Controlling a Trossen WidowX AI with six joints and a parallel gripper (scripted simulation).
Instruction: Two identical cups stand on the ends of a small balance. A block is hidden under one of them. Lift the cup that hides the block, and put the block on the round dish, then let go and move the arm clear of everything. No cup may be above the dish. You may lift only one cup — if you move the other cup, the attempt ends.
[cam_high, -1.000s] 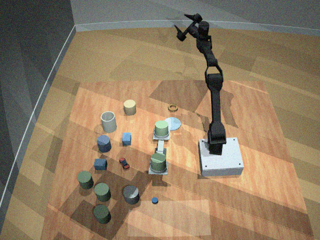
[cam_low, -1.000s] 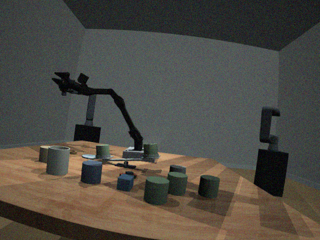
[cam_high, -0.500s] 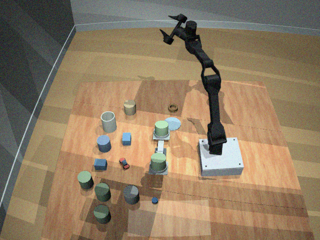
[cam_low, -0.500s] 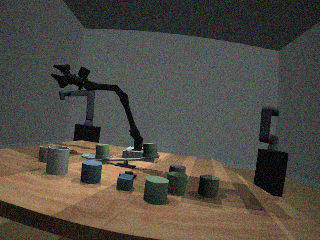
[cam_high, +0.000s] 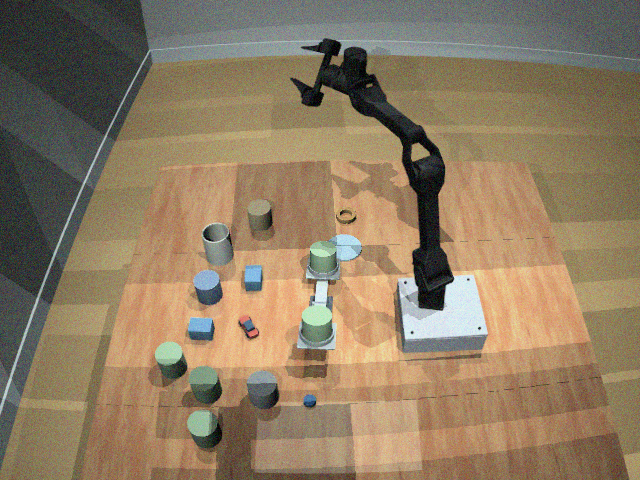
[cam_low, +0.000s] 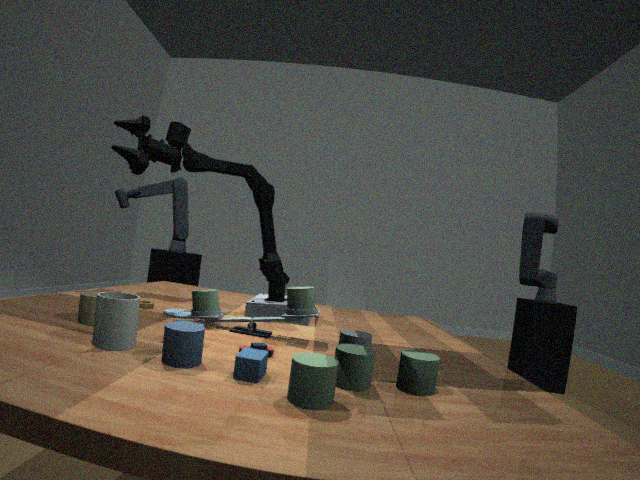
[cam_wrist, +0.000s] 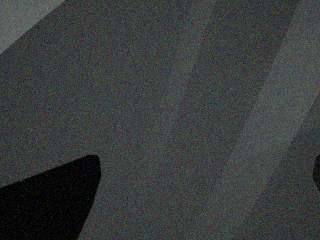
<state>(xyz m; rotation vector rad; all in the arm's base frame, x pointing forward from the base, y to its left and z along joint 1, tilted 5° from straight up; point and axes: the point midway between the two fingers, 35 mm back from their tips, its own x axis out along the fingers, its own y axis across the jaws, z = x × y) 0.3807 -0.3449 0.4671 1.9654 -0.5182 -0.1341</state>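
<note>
The pale green block lies 44 cm below my gripper tip, 31 cm to the left of it and 13 cm behind it. From my gripper tip the other things lie so: beige cylinder: 44 cm below, 16 cm to the left, 10 cm ahead; round dish: 48 cm below, 20 cm to the left, 17 cm behind; balance beam: 44 cm to the left, 44 cm below, 15 cm behind.
</note>
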